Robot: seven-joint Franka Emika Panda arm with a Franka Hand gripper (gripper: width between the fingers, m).
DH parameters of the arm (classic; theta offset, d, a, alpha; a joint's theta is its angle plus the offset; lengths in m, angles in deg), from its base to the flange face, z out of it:
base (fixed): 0 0 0 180
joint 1: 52.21 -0.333 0 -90
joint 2: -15.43 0 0 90
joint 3: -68.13 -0.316 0.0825 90
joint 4: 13.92 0 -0.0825 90
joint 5: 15.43 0.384 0 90
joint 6: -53.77 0 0.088 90
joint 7: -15.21 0.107 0 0
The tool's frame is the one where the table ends.
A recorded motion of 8 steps. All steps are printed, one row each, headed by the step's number.
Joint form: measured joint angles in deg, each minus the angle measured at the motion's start. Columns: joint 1, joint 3, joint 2, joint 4, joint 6, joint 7, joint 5.
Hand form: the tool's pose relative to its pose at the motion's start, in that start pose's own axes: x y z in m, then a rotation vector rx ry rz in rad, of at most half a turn. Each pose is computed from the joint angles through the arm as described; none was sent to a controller.
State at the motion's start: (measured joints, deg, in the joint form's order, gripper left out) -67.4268 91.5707 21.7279 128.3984 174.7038 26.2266 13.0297
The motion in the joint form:
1: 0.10 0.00 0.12 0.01 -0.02 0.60 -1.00
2: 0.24 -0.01 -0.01 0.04 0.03 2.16 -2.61
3: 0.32 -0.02 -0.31 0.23 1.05 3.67 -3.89
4: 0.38 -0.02 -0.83 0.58 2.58 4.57 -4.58
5: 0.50 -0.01 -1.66 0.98 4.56 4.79 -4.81
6: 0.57 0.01 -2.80 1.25 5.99 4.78 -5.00
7: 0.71 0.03 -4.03 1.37 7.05 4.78 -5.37
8: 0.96 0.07 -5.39 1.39 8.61 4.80 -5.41
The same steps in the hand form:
1: 0.0001 0.0012 -0.0010 -0.0127 0.0041 0.0021
2: 0.0012 0.0036 -0.0005 -0.0370 0.0092 0.0182
3: 0.0037 0.0062 0.0008 -0.0559 0.0260 0.0373
4: 0.0070 0.0093 0.0039 -0.0679 0.0450 0.0530
5: 0.0118 0.0133 0.0082 -0.0752 0.0664 0.0644
6: 0.0164 0.0176 0.0146 -0.0877 0.0770 0.0730
7: 0.0211 0.0223 0.0207 -0.1040 0.0833 0.0808
8: 0.0274 0.0273 0.0257 -0.1138 0.0980 0.0938

